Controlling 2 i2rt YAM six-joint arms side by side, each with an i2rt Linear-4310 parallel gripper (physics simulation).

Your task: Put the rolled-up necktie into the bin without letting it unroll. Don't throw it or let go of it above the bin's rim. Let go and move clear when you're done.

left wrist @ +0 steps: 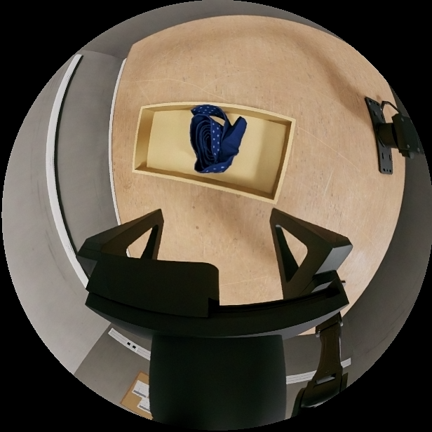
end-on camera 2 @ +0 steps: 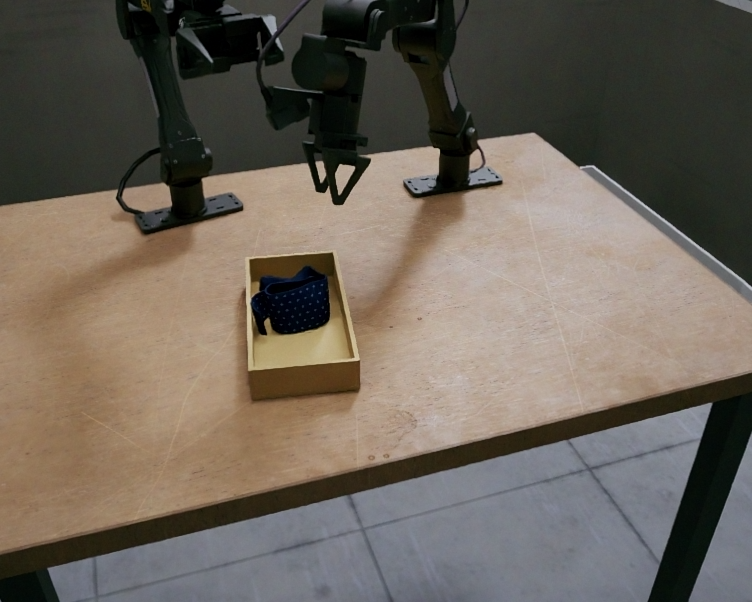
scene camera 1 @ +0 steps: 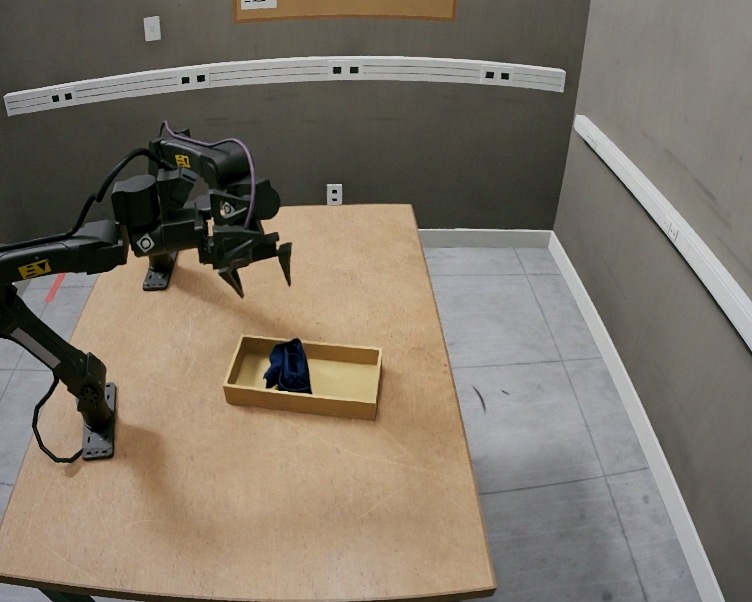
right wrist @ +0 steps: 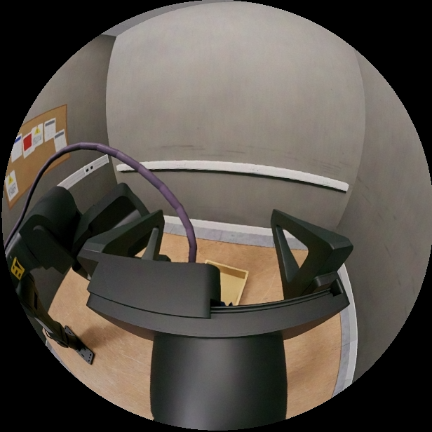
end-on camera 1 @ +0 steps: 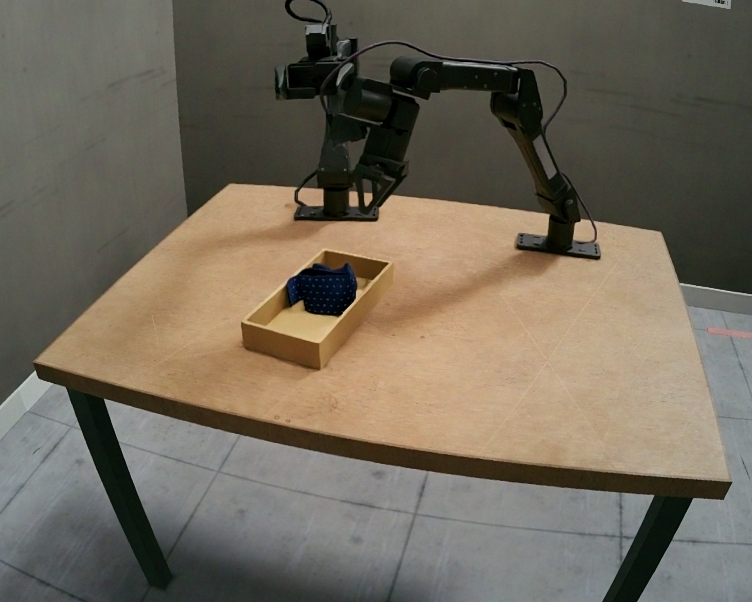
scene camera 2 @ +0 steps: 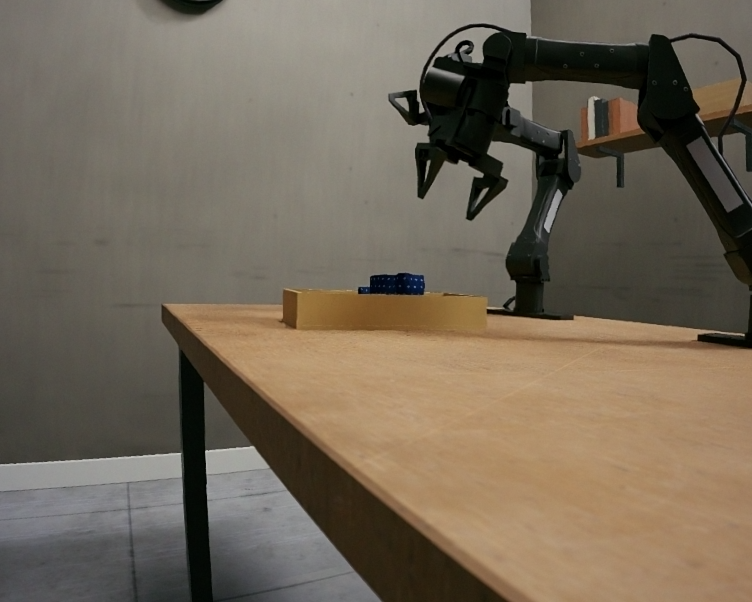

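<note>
The dark blue dotted necktie sits in the yellow bin. It is coiled, with a loose end and a fold standing away from the coil. In scene camera 2 its top shows above the rim. My left gripper is open and empty, well above the table and apart from bin and tie. My right gripper is open and empty, high up; the left arm partly hides it in scene camera 1.
The wooden table carries both arm bases at its far side in the end-on views. The two wrists are close together in the air. The left arm's purple cable loops in front of the right wrist camera. Grey walls stand around.
</note>
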